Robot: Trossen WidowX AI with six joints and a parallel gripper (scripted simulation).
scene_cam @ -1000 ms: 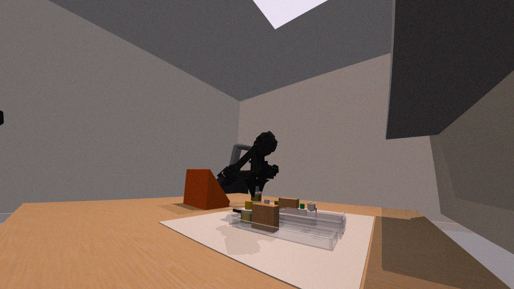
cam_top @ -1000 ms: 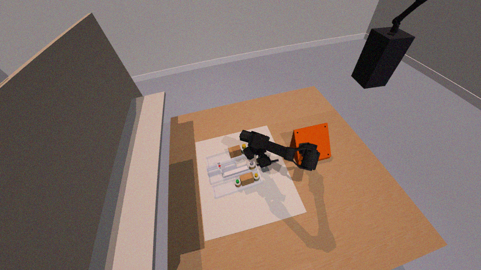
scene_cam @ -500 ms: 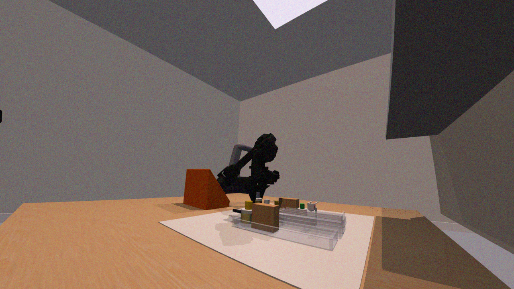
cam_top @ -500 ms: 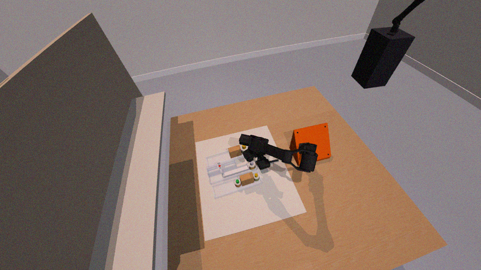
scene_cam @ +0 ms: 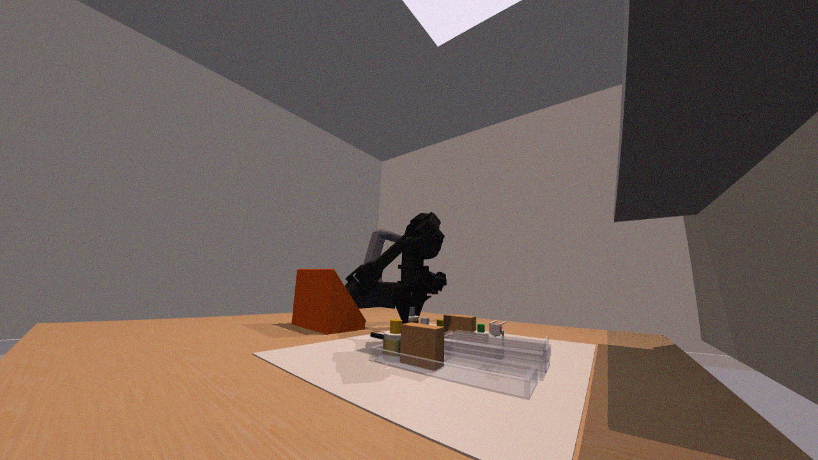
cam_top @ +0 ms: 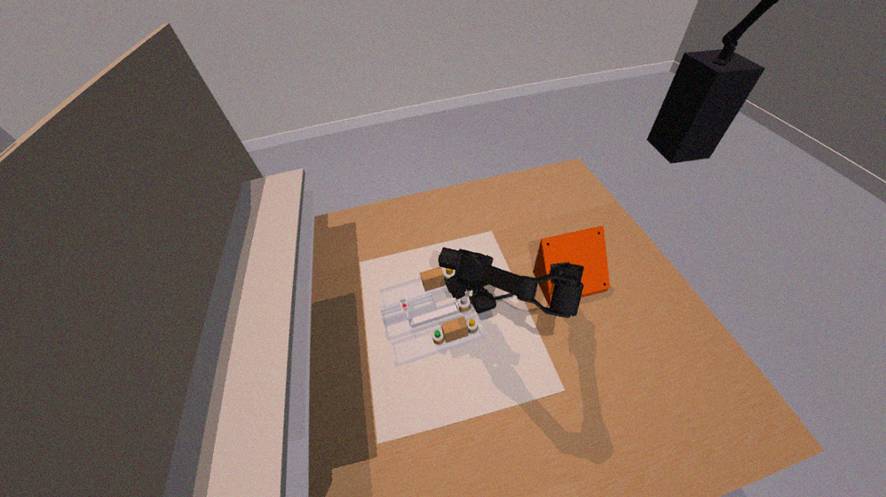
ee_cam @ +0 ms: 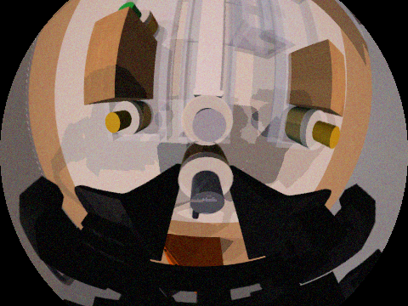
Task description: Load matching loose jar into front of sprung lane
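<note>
My gripper tip is 6 cm past the black rod, 4 cm above it and 1 cm to the left of it. Also, from my gripper tip: ledge: 55 cm ahead, 32 cm above, 7 cm to the left.
</note>
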